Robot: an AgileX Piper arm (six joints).
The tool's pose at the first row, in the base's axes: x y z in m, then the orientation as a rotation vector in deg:
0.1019, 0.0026, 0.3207, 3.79, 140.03, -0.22
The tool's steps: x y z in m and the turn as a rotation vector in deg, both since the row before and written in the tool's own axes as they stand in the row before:
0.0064, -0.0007, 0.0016, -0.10, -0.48, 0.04
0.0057, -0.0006, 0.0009, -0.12, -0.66, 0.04
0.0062, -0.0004, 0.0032, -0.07, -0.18, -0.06
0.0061, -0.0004, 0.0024, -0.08, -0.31, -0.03
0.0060, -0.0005, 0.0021, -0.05, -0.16, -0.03
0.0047, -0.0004, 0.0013, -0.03, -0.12, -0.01
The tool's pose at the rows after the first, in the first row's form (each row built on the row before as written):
0.0980, 0.0022, 0.3154, 3.79, 139.55, -0.10
0.0942, 0.0019, 0.3110, 3.77, 138.89, 0.04
0.0916, 0.0017, 0.3045, 3.66, 138.71, 0.09
0.0886, 0.0015, 0.2987, 3.58, 138.40, 0.16
0.0855, 0.0012, 0.2931, 3.52, 138.24, 0.20
0.0828, 0.0010, 0.2890, 3.49, 138.12, 0.23

